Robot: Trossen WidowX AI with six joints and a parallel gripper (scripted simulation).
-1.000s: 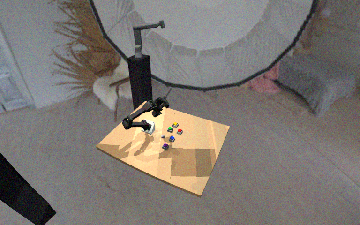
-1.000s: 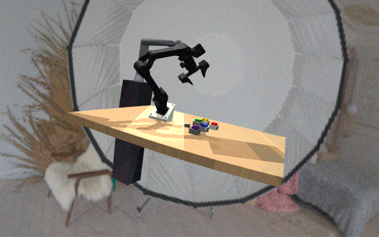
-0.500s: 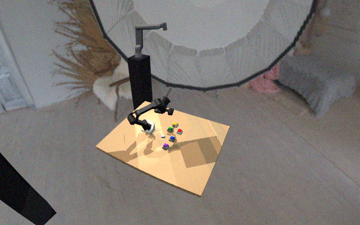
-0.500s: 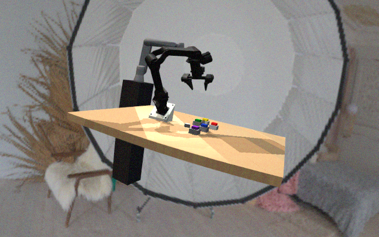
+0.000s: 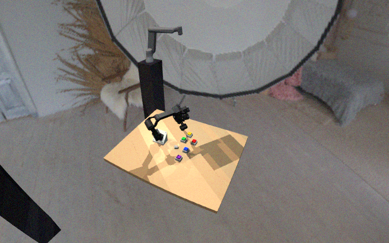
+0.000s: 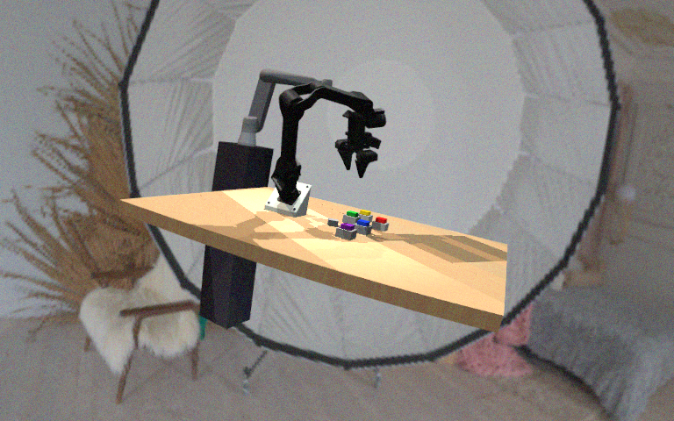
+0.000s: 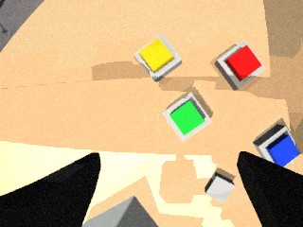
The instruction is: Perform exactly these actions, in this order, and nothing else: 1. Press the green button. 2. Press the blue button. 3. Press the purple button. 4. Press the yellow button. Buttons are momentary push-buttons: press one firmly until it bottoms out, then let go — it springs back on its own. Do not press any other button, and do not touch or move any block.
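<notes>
Right now the green button is 140 mm below my gripper tip, 20 mm ahead of it and 10 mm to the left of it. Also, from my gripper tip: red button 140 mm below, 120 mm ahead, 30 mm to the left; then yellow button 140 mm below, 100 mm to the left, 30 mm ahead; then small grey block 160 mm below, 110 mm to the right, 10 mm ahead.
</notes>
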